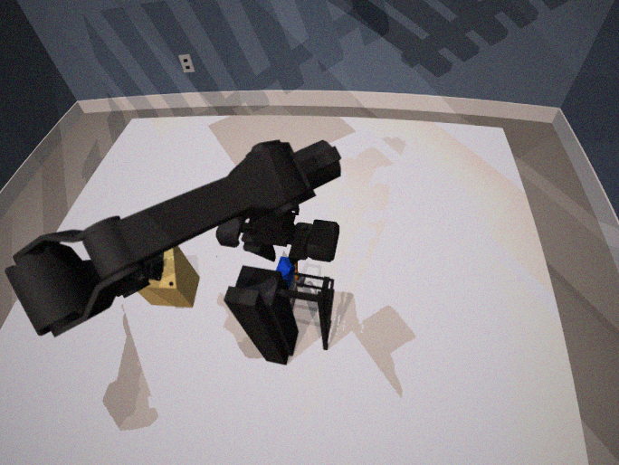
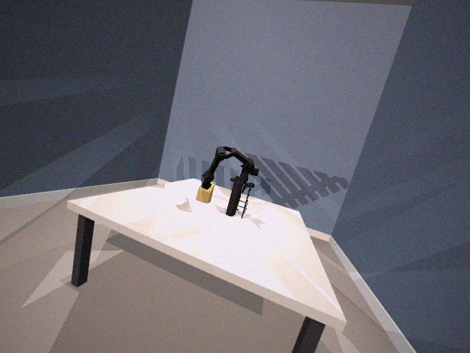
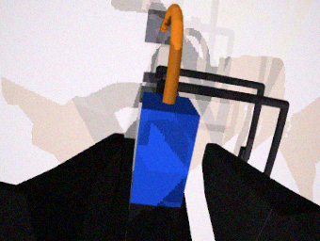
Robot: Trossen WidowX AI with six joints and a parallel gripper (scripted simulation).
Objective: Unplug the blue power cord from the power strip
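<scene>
Right now the blue plug is 30 mm to the right of my gripper tip and 10 mm below it.
</scene>
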